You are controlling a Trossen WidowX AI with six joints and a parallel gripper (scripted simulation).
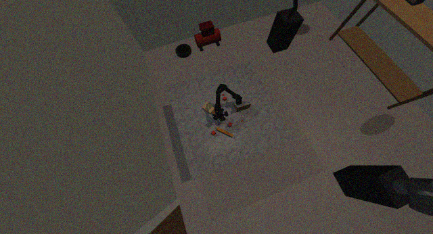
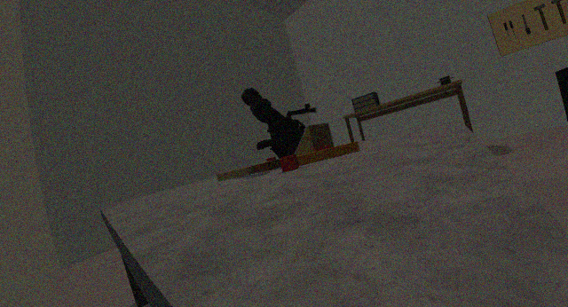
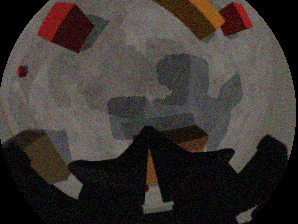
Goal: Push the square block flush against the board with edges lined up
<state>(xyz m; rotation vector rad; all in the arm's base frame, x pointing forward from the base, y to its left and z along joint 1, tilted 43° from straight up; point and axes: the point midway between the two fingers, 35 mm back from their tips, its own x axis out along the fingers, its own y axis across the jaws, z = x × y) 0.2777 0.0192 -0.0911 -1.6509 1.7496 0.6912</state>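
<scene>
The brown square block lies 60 mm to the right of my gripper tip and 30 mm ahead of it. The rest, counted from my gripper tip: tan board (180 mm to the right, 110 mm ahead); then yellow bar (200 mm to the left, 10 mm ahead).
</scene>
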